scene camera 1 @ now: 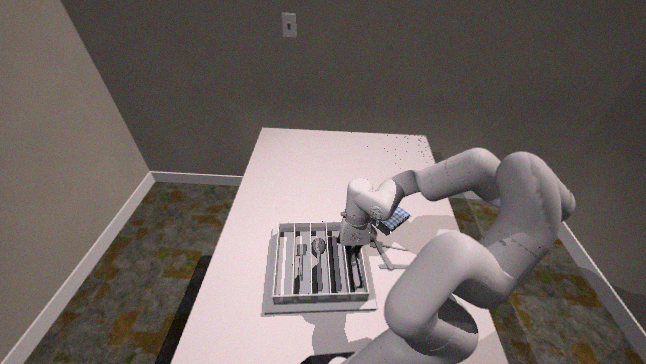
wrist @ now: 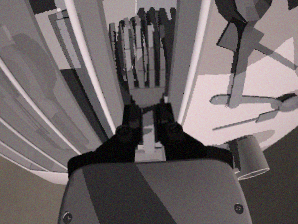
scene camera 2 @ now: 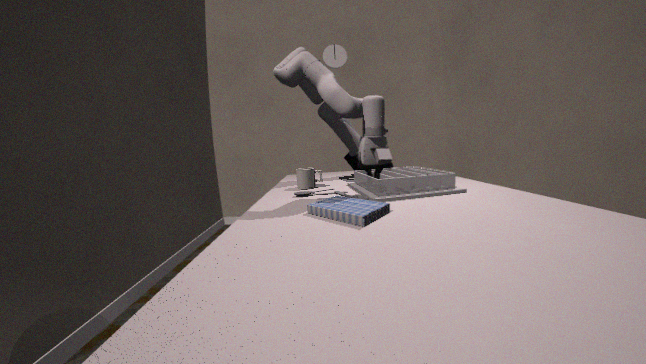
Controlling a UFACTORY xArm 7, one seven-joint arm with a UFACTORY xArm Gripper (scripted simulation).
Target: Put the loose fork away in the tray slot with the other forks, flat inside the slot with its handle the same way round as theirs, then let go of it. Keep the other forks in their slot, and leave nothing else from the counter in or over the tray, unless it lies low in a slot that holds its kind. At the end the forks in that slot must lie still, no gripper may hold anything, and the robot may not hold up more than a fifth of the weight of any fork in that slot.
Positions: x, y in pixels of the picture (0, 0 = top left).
Labels:
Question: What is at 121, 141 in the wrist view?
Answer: My gripper.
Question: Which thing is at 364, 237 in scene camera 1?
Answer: My gripper.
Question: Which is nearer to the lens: the mug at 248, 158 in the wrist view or the fork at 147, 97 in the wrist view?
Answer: The fork.

